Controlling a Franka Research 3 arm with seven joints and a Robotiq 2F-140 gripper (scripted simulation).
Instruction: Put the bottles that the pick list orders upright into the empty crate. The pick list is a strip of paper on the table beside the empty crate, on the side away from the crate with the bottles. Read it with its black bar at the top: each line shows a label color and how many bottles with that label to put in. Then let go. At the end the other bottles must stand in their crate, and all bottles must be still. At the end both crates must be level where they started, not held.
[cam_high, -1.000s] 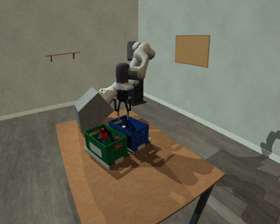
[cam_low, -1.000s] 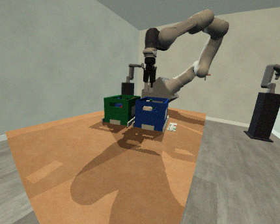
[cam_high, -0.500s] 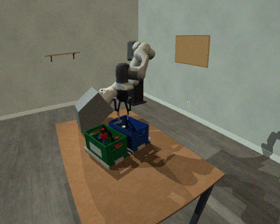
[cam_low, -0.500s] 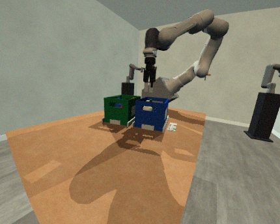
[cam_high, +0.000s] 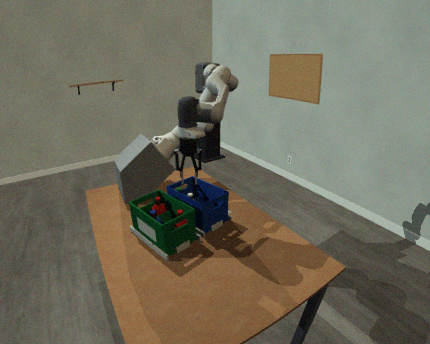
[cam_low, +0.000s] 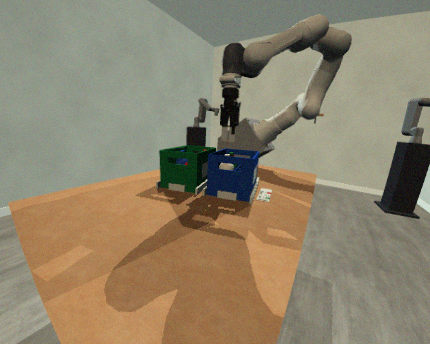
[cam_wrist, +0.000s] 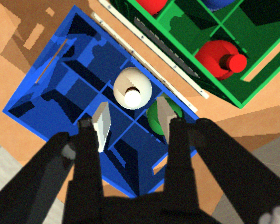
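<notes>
Right now my hand is 180 mm to the left of the green crate, 170 mm above it and 30 mm short of it. Round my hand: white bottle 170 mm below; green bottle 170 mm below, 90 mm behind, 10 mm to the right; blue crate 170 mm below, 50 mm to the left, 10 mm behind.
</notes>
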